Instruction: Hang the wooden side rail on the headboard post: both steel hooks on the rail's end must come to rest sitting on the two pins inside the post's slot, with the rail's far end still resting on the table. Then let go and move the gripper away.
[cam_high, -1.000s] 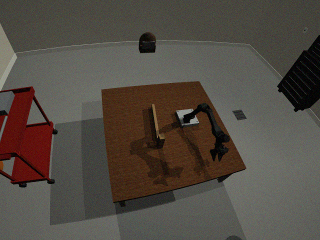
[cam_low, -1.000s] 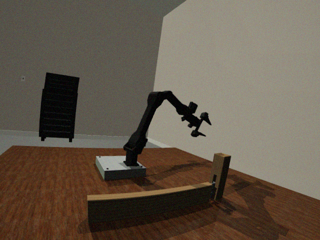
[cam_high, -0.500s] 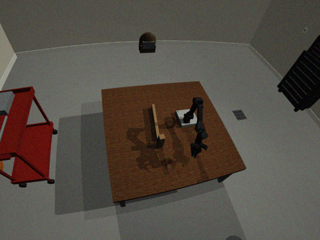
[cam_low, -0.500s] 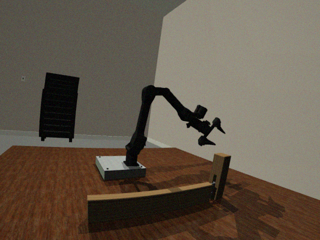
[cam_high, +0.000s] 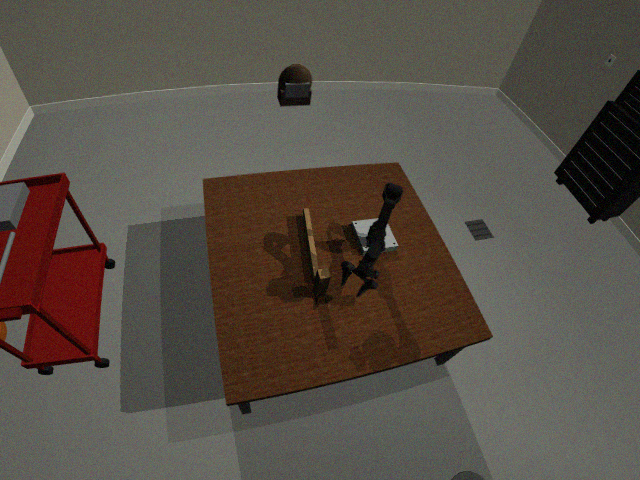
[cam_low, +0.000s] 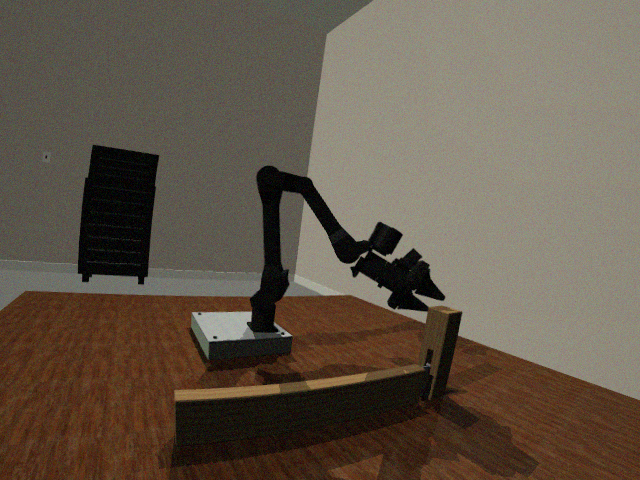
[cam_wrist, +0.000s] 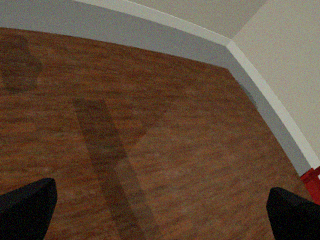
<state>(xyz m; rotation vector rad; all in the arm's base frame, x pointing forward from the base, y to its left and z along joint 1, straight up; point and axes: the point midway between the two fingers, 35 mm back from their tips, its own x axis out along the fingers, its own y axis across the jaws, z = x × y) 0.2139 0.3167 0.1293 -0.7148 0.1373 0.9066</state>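
Now: the headboard post 10 cm ahead of my gripper tip, 10 cm to the right of it and 8 cm below it.
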